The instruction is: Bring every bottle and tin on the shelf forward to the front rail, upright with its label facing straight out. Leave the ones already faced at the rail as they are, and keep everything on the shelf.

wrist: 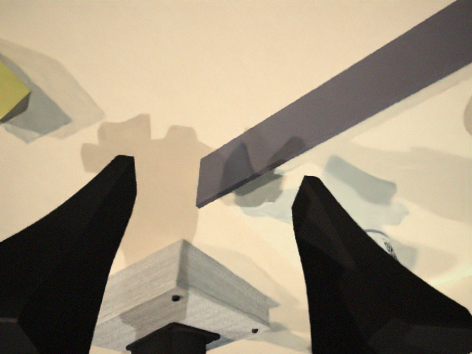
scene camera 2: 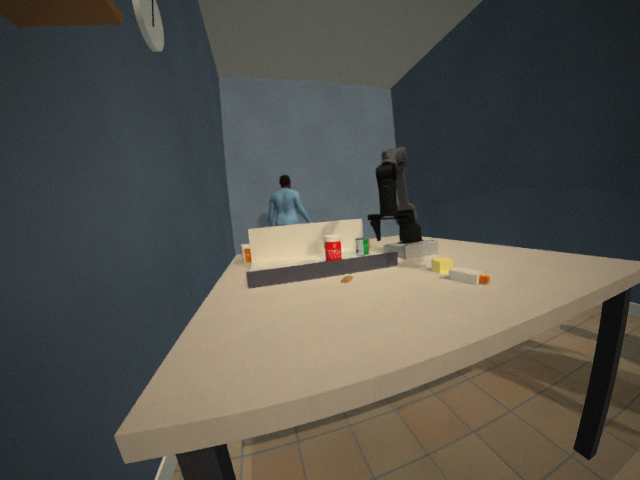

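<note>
The low white shelf has a tall back panel [scene camera 2: 289, 242] and a dark front rail [scene camera 2: 315, 272] [wrist: 350, 87]. A red container with a white lid [scene camera 2: 333, 249] stands upright behind the rail, its printed side toward the scene camera; its gap to the rail is unclear. A white and green tin [scene camera 2: 362, 246] stands upright farther along toward the arm. In the wrist view, part of a white printed item [wrist: 384, 242] shows beside the right finger. My gripper [scene camera 2: 378, 238] [wrist: 219, 183] is open and empty, fingers pointing down above the shelf's arm-side end. Contact with the shelf is not visible.
A yellow block [scene camera 2: 442, 265] [wrist: 10, 92] and a white block with an orange end [scene camera 2: 465, 275] lie on the table [scene camera 2: 361, 320]. A domino-like brown piece [scene camera 2: 346, 279] lies before the rail. A white and orange item [scene camera 2: 247, 253] stands by the panel's left end. The grey arm base [scene camera 2: 413, 249] [wrist: 150, 290] is near the shelf.
</note>
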